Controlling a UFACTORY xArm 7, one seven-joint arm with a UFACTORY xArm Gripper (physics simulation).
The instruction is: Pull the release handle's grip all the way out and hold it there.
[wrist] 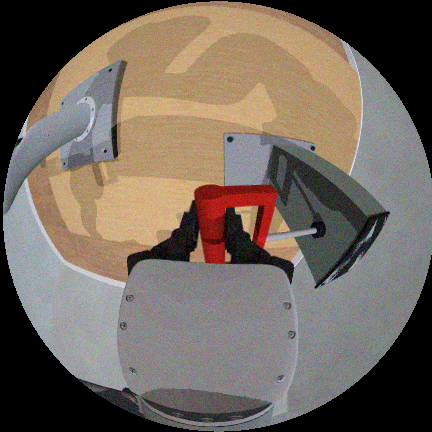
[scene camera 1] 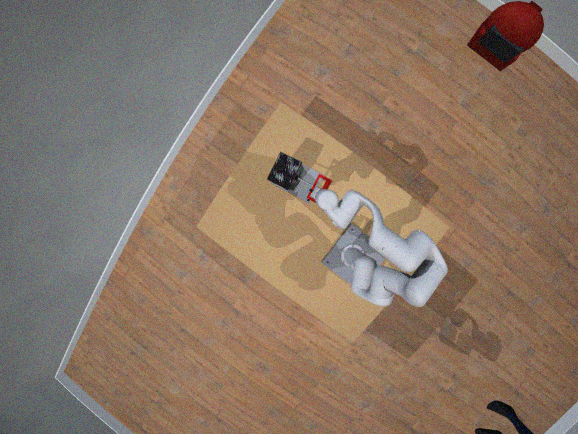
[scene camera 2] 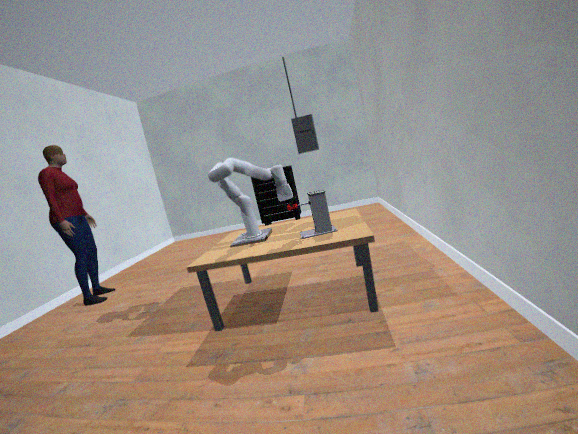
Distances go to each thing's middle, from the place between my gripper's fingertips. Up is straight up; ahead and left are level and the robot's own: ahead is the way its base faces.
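Labels:
Grey base plate [wrist: 247,157]: 15 cm ahead of my hand, 2 cm to the right of it, 18 cm below it.

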